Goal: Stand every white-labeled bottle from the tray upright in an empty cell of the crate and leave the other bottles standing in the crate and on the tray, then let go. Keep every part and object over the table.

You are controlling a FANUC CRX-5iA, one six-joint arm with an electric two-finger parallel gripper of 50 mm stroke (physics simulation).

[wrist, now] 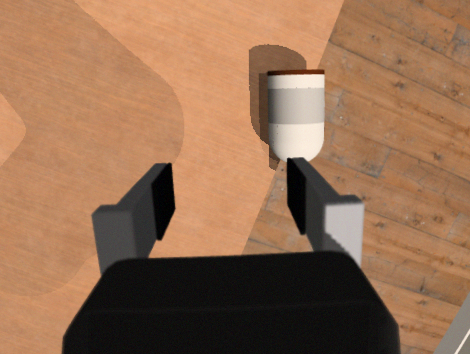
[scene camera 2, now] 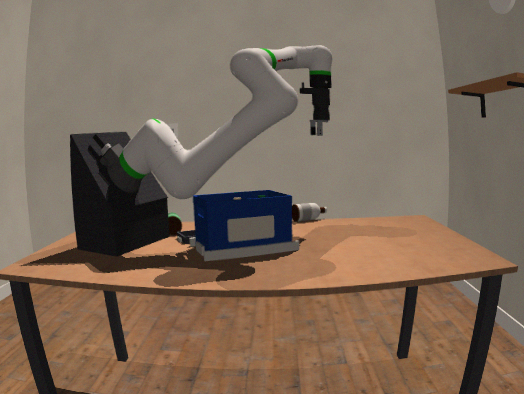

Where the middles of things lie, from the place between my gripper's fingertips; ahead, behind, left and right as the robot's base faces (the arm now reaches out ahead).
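You'd find the white-labeled bottle [wrist: 296, 98] 330 mm below my hand, 100 mm to the left of it and 20 mm behind it. The light grey strip [scene camera 2: 221, 254] is well below my hand, a long way to the right of it and far behind it. Of the things named here, going by their middles, the bottle is the nearest to my hand.
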